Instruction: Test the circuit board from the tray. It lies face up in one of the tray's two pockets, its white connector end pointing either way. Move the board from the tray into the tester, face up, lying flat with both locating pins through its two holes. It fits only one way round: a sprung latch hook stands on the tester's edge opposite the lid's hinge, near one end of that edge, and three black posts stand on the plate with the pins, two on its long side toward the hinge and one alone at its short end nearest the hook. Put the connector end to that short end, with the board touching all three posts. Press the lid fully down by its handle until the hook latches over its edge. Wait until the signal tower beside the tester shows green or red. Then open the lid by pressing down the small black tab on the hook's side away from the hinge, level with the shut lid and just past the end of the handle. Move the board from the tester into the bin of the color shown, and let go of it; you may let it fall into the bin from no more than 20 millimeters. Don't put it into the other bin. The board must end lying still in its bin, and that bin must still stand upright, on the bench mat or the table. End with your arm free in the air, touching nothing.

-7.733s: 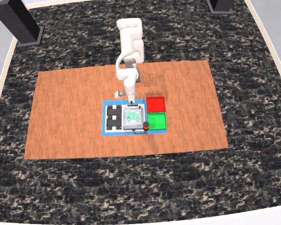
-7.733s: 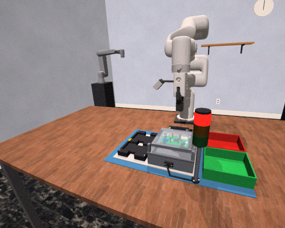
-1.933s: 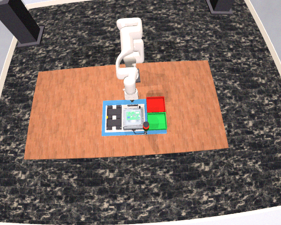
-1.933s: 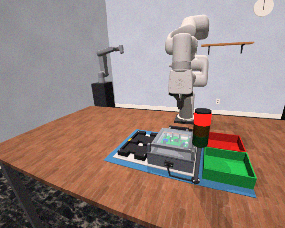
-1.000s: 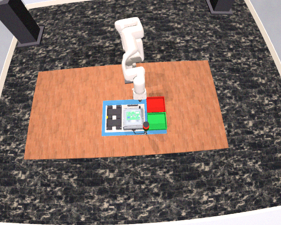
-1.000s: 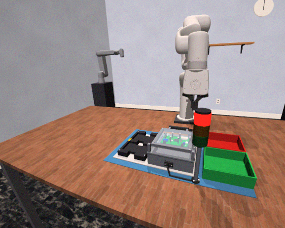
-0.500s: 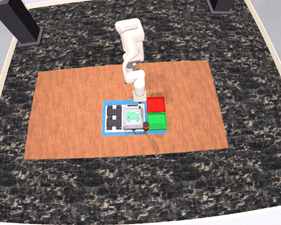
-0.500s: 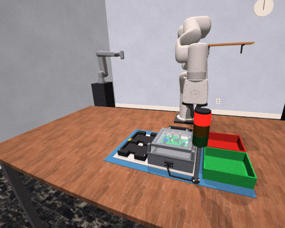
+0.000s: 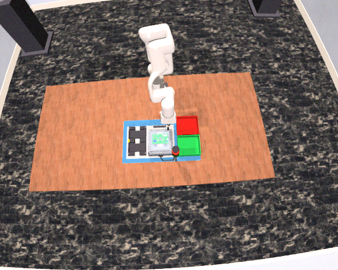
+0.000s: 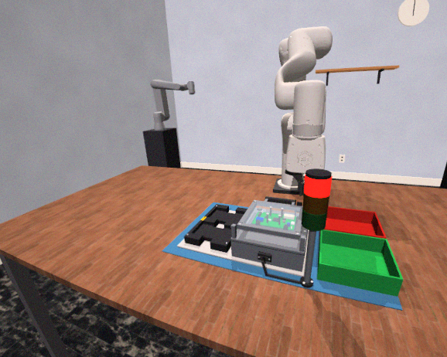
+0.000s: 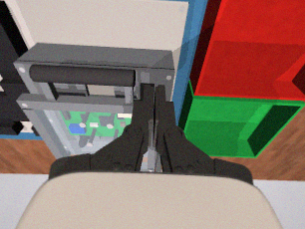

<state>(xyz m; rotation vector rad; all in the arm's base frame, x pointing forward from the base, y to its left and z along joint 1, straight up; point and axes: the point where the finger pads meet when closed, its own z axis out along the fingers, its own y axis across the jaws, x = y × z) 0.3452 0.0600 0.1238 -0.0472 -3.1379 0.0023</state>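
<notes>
The small black tab is 2 cm ahead of my hand, 1 cm to the right of it and 5 cm below it. Round my hand: clear lid: 9 cm ahead, 7 cm to the right, 5 cm below; green circuit board: 8 cm ahead, 6 cm to the right, 7 cm below; tester plate: 9 cm ahead, 6 cm to the right, 7 cm below.
</notes>
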